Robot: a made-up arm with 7 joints. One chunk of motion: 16 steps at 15 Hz.
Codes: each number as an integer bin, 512 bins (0 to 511) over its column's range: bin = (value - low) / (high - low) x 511, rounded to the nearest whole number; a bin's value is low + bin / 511 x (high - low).
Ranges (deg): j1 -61..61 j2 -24..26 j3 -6..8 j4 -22..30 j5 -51..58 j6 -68..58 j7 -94..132
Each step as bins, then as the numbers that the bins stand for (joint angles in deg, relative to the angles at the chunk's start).
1 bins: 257 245 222 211 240 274 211
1 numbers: 0.36 -0.03 0.08 -0.53 0.19 -0.44 -0.68
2 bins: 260 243 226 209 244 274 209
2 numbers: 1.07 -0.22 0.19 -0.73 1.05 -0.44 -1.57
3 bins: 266 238 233 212 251 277 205
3 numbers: 2.51 -0.71 0.38 -0.43 2.54 0.30 -3.33
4 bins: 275 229 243 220 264 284 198
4 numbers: 4.66 -1.59 0.66 0.39 5.31 2.03 -6.43
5 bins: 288 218 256 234 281 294 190
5 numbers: 7.76 -2.67 1.01 1.81 8.94 4.49 -9.97
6 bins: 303 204 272 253 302 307 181
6 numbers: 11.34 -4.04 1.45 3.75 13.42 7.70 -13.95
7 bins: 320 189 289 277 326 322 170
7 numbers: 15.40 -5.51 1.92 6.19 18.54 11.40 -18.81
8 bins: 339 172 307 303 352 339 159
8 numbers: 19.94 -7.17 2.41 8.83 24.08 15.59 -23.68
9 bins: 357 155 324 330 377 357 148
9 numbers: 24.23 -8.83 2.88 11.58 29.42 20.03 -28.54
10 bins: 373 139 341 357 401 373 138
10 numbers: 28.05 -10.40 3.34 14.33 34.54 23.97 -32.97
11 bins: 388 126 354 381 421 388 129
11 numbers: 31.63 -11.67 3.70 16.77 38.80 27.67 -36.95
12 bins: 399 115 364 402 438 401 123
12 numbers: 34.26 -12.75 3.97 18.91 42.43 30.88 -39.60
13 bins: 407 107 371 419 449 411 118
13 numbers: 36.17 -13.53 4.16 20.64 44.77 33.34 -41.81
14 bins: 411 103 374 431 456 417 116
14 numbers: 37.13 -13.92 4.25 21.86 46.27 34.82 -42.70
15 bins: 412 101 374 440 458 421 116
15 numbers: 37.36 -14.12 4.25 22.77 46.69 35.81 -42.70
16 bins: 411 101 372 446 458 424 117
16 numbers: 37.13 -14.12 4.19 23.39 46.69 36.55 -42.25
